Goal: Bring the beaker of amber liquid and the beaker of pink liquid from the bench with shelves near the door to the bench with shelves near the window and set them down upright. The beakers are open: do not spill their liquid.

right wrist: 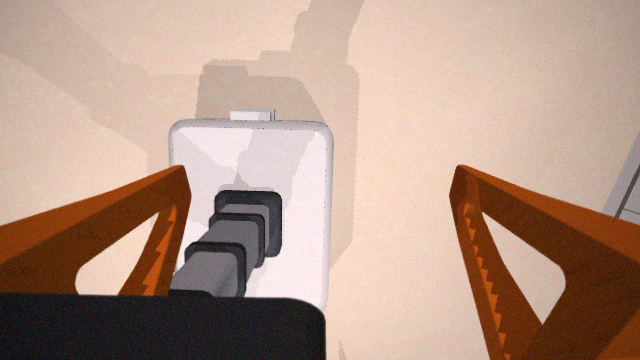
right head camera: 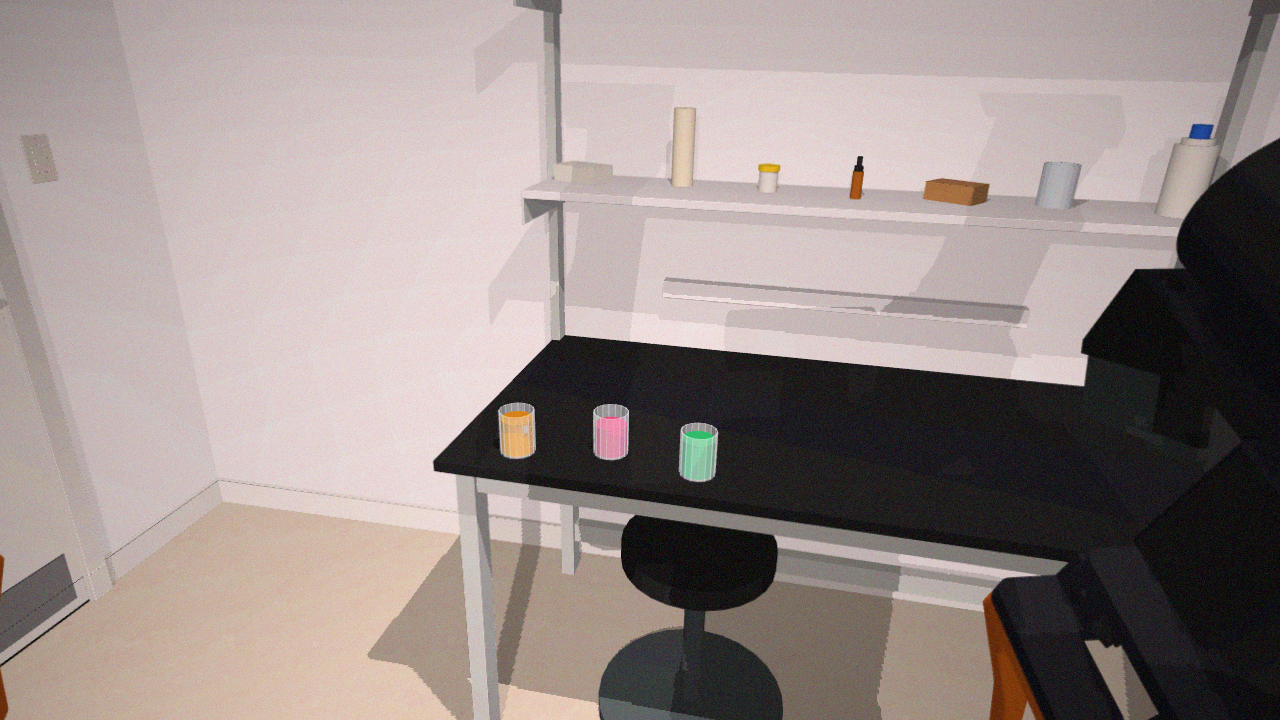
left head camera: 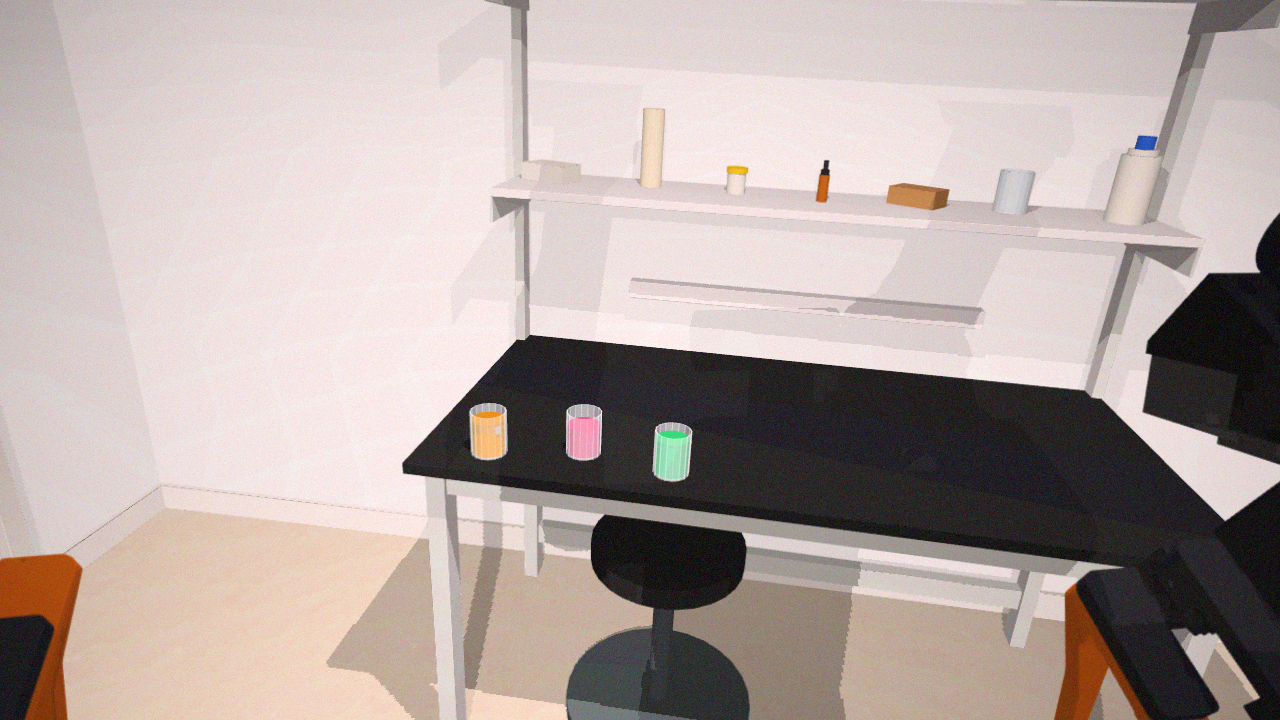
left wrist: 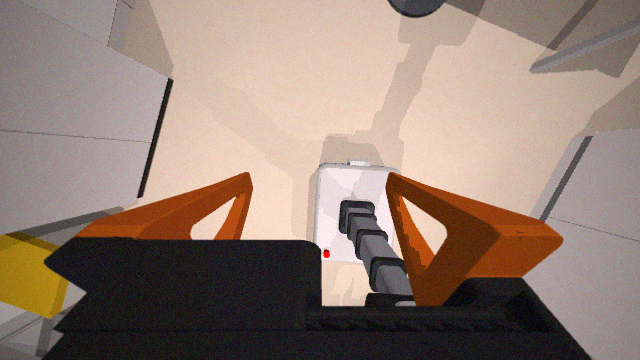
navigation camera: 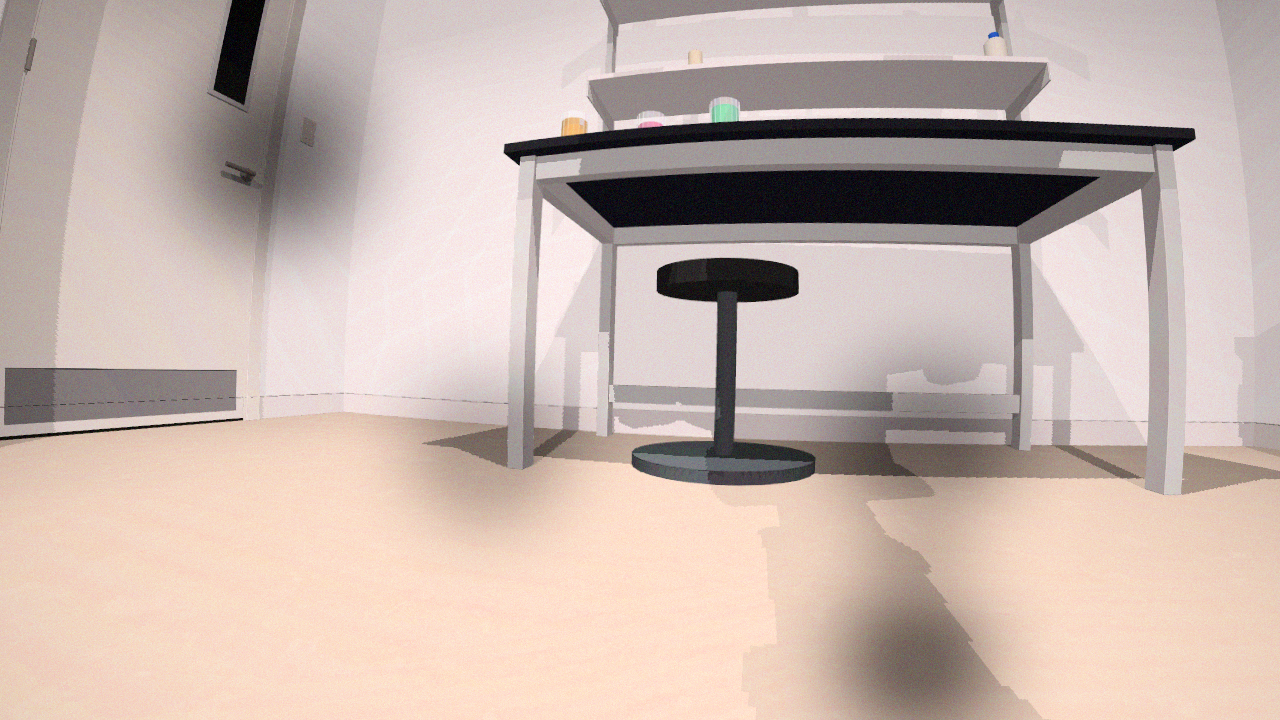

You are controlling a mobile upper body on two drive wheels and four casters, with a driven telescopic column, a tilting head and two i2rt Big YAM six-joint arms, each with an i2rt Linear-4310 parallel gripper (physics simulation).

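The amber beaker (left head camera: 489,432) stands upright near the front left corner of the black bench top (left head camera: 796,433). The pink beaker (left head camera: 583,432) stands to its right, and a green beaker (left head camera: 672,452) further right. All three also show in the right head view, amber beaker (right head camera: 516,430), pink beaker (right head camera: 610,432), green beaker (right head camera: 697,452), and small in the navigation view (navigation camera: 573,125). My left gripper (left wrist: 319,179) is open and empty, pointing down over the floor. My right gripper (right wrist: 320,180) is open and empty, also over the floor, far from the beakers.
A black stool (left head camera: 662,612) stands under the bench front. A shelf (left head camera: 803,203) above the bench holds a tall cylinder, a jar, a small bottle, a brown box and a grey can. A door (navigation camera: 206,209) is at the left in the navigation view. My white base (right wrist: 250,201) is below the grippers.
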